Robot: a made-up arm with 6 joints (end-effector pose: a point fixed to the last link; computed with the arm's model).
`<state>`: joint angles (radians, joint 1 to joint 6).
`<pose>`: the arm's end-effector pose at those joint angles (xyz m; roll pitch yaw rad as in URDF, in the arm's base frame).
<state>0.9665 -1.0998 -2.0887 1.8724 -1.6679 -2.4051</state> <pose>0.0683 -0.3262 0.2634 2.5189 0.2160 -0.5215</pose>
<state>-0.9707 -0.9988 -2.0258 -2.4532 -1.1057 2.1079</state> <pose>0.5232 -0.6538 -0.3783 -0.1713 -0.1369 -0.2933</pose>
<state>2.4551 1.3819 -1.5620 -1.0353 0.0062 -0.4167</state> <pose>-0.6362 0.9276 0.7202 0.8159 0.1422 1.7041</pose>
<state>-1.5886 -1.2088 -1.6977 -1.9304 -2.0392 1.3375</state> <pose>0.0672 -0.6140 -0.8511 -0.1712 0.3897 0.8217</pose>
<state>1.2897 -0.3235 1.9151 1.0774 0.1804 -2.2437</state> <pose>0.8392 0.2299 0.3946 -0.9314 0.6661 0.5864</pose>
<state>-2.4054 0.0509 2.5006 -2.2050 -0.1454 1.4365</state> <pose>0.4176 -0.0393 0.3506 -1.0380 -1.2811 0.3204</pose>
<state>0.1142 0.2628 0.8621 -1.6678 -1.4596 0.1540</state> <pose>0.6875 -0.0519 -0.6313 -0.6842 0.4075 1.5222</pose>
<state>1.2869 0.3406 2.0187 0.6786 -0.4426 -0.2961</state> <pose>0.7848 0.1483 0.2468 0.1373 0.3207 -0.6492</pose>
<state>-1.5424 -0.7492 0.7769 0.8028 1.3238 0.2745</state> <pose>0.0234 0.4250 -0.9732 -2.3403 -0.3023 1.5820</pose>
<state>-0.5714 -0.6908 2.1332 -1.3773 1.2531 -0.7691</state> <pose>-0.2275 0.4196 0.0705 0.9476 0.4491 -2.3944</pose>
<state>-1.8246 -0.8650 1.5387 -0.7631 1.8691 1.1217</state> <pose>-0.1835 0.9385 0.0826 2.0850 -0.8625 -1.7884</pose>
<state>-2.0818 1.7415 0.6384 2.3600 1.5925 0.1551</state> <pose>-0.1622 0.0494 -0.9651 -2.2635 -0.0342 2.6693</pose>
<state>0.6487 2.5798 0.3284 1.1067 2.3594 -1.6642</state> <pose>0.9629 0.1301 0.9086 -2.6047 0.7582 -2.2375</pose>
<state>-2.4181 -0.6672 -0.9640 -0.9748 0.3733 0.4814</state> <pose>-0.6473 0.1481 -0.9703 -2.0048 0.7817 -2.0237</pose>
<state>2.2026 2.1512 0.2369 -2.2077 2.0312 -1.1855</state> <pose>-0.8506 -0.1375 0.8596 -2.0541 0.4135 1.6030</pose>
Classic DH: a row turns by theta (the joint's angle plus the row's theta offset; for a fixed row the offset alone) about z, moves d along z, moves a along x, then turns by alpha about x. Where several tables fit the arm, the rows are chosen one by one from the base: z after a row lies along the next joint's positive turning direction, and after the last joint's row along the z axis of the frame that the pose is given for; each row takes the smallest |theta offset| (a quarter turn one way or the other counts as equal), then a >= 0, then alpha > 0; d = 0 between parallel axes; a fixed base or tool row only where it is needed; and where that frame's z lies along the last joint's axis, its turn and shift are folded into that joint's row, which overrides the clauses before.
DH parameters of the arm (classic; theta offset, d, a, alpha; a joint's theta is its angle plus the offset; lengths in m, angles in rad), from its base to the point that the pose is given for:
base (fixed): 0 0.1589 0 1.5708
joint 1: -1.5708 -0.1615 0.0321 1.5708
joint 2: 0 -0.4819 -0.0639 1.5708
joint 3: 0 -0.0401 0.083 1.5708
joint 4: 0 0.6927 -0.1008 -1.5708
joint 5: 0 0.3707 -0.0786 1.5708
joint 6: 1.5708 -0.0002 0.0302 -1.5708
tool (fixed): -1.5708 -0.1654 0 0

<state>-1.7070 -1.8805 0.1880 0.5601 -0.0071 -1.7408</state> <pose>-0.1911 0.0487 -1.0205 2.7258 1.3775 2.0144</pose>
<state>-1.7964 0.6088 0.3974 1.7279 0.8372 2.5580</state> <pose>-0.1321 -0.1284 -1.2466 0.1333 0.5513 2.4925</pose>
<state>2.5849 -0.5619 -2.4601 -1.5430 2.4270 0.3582</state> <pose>-0.6824 -0.2081 -0.3421 -1.9789 -1.2347 -1.9333</pose>
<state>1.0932 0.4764 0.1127 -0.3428 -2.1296 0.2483</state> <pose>0.8564 0.4816 1.0914 -2.5139 0.0999 2.4370</pose>
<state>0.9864 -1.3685 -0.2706 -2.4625 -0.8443 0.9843</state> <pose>1.0792 0.3131 0.9719 -1.3570 -1.0651 1.3216</pose>
